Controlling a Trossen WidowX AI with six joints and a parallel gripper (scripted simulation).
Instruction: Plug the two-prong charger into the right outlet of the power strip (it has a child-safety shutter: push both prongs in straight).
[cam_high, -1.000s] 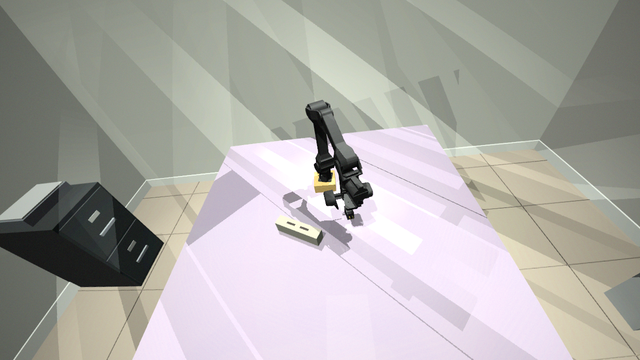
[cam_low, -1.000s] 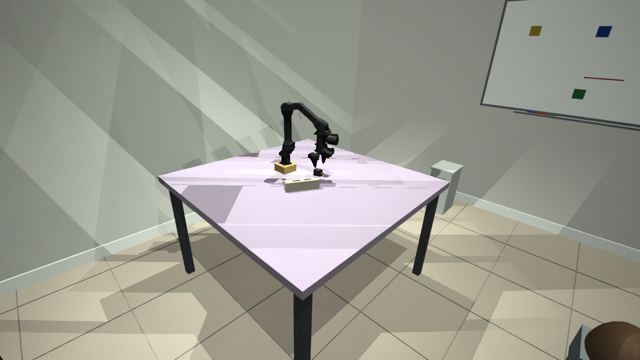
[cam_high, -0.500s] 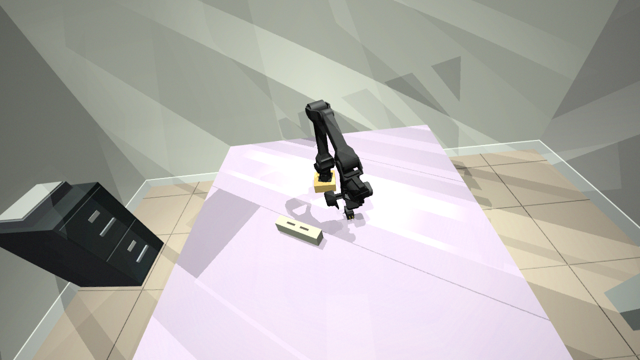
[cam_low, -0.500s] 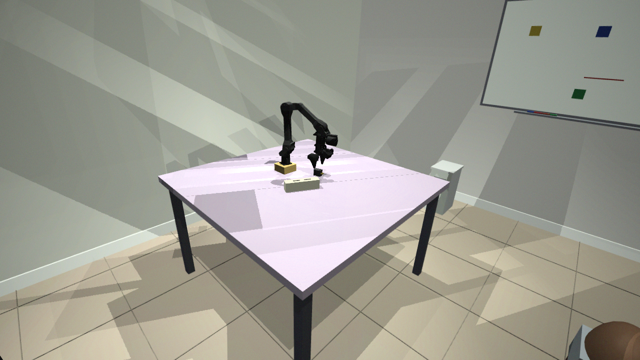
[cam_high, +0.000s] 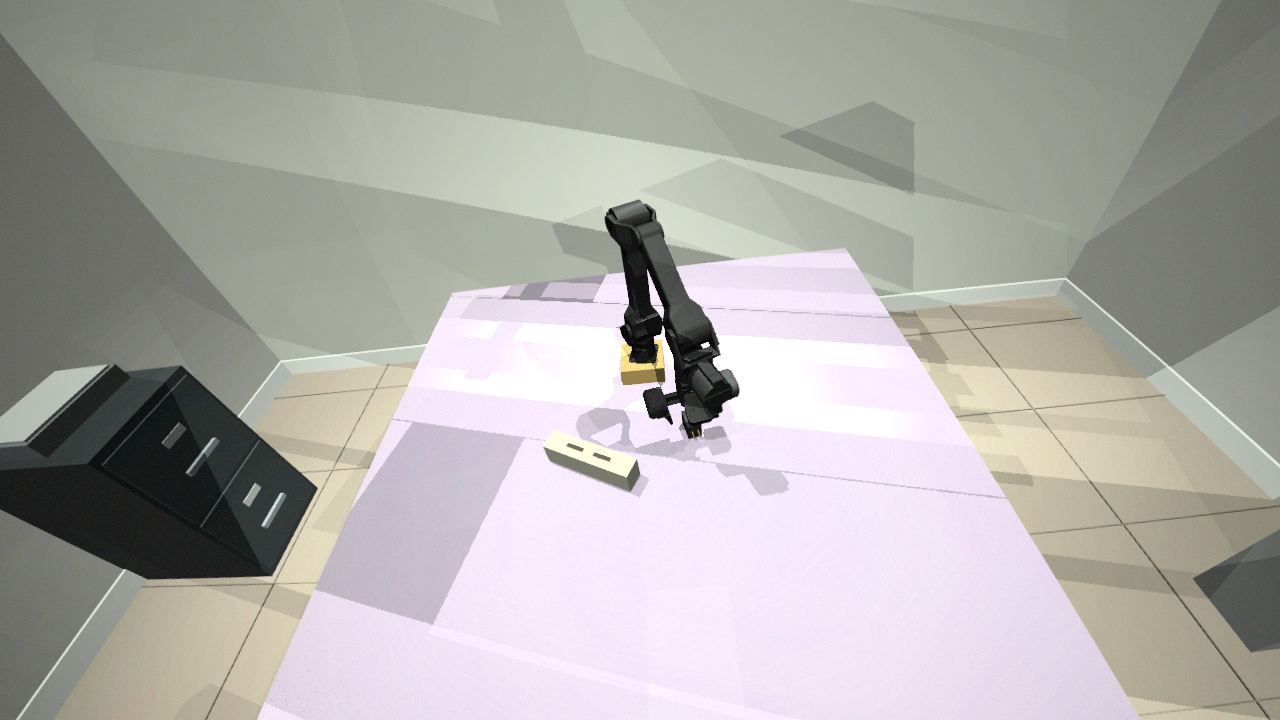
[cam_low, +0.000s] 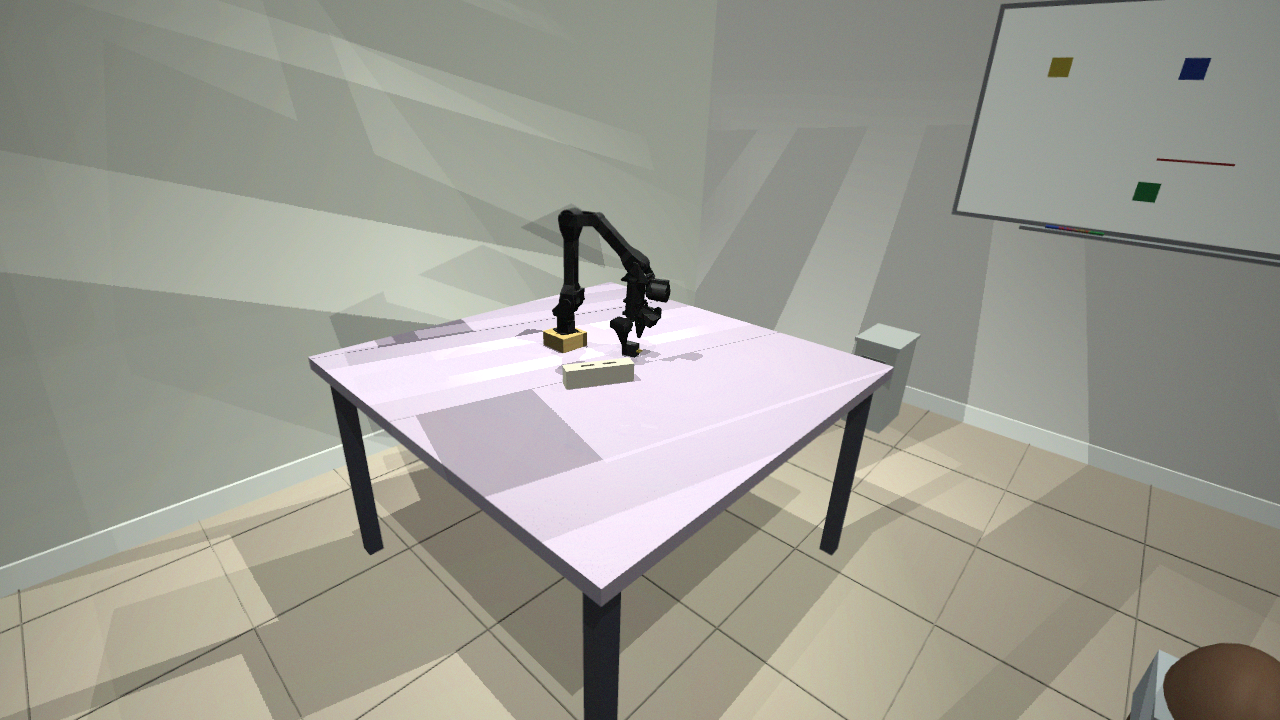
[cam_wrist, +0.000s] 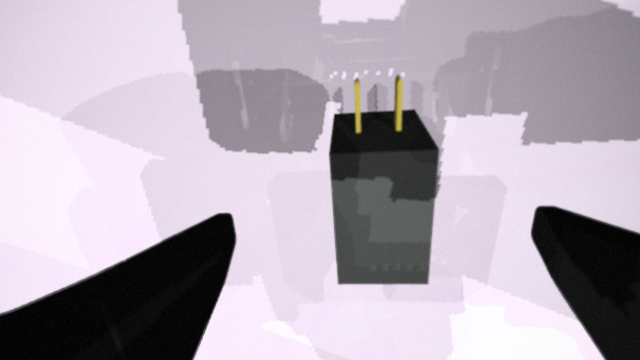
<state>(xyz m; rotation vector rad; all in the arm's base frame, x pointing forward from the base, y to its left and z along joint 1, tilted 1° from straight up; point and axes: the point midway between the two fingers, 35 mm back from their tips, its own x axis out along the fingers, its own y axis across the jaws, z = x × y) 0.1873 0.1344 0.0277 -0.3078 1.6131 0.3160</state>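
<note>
My gripper tip is now 10 mm short of the two-prong charger and 20 mm above it.
</note>
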